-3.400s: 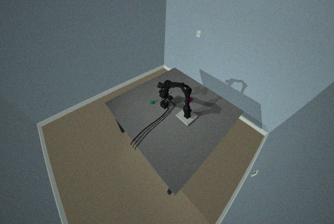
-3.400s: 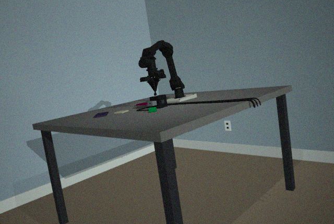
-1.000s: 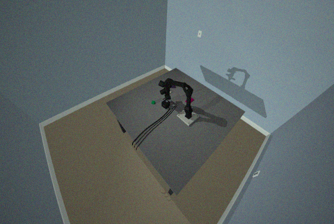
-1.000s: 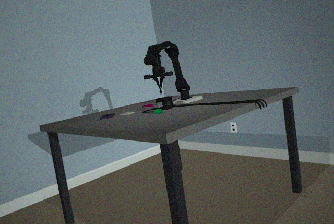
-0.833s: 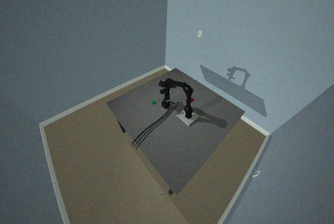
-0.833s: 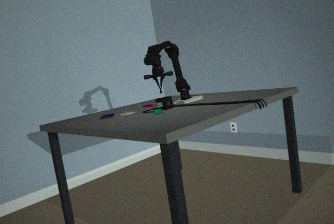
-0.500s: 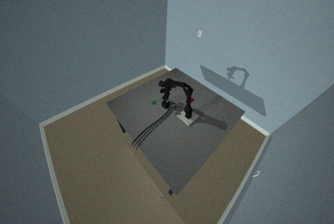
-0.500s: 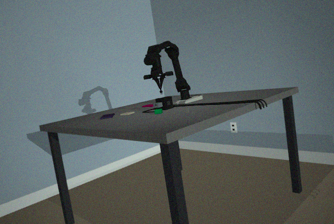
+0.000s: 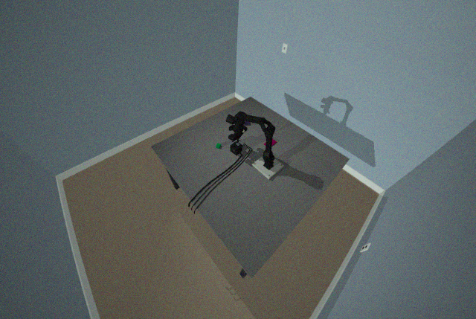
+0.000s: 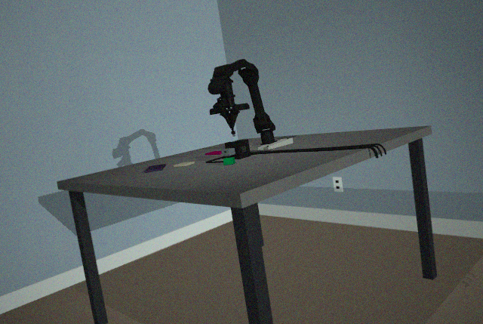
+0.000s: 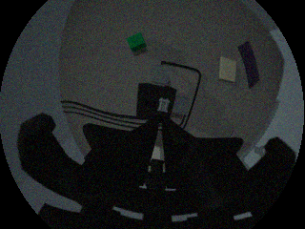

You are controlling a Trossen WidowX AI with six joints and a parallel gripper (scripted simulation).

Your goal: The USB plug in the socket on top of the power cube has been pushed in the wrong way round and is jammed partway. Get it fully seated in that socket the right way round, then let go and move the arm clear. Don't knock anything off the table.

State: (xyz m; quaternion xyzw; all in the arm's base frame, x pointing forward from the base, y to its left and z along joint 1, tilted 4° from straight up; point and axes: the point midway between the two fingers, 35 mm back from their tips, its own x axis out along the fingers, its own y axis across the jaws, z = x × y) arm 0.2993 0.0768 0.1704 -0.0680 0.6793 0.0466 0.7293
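The USB plug lies 20 mm below my gripper tip. From my gripper tip the other things lie so: green block (140 mm ahead, 120 mm below, 100 mm to the left).
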